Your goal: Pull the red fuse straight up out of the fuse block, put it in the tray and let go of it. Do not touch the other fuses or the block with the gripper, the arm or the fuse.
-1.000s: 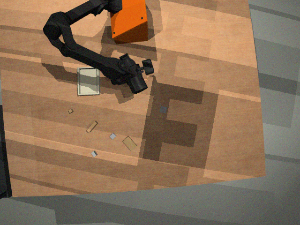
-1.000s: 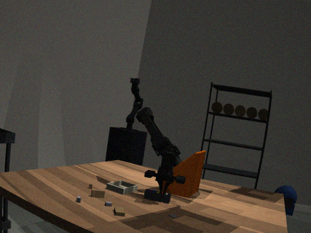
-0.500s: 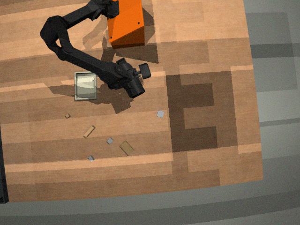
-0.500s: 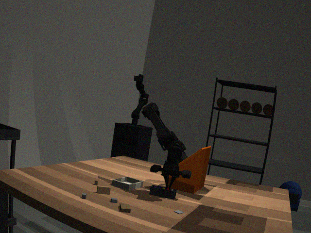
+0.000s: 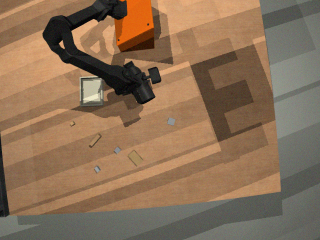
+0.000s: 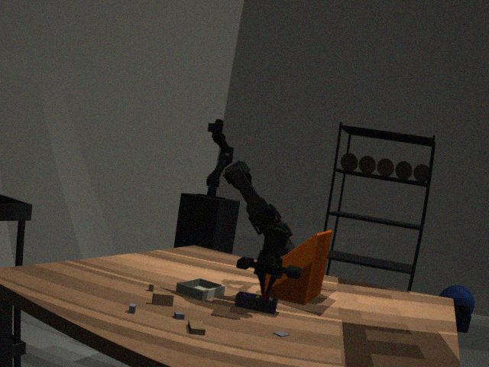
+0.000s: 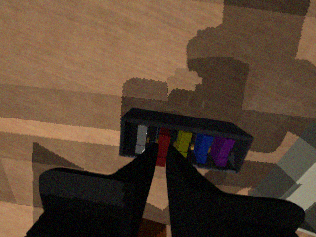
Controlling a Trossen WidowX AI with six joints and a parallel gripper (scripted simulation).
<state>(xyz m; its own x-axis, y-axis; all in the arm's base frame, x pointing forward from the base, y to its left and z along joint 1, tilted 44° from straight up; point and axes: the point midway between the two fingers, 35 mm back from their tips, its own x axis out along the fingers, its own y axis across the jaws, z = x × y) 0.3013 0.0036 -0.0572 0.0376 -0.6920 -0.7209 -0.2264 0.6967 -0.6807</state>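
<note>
My gripper tip is now 210 mm to the left of the tray, 50 mm above it and 10 mm short of it. From my gripper tip the other things lie so: red fuse (10 mm below).
</note>
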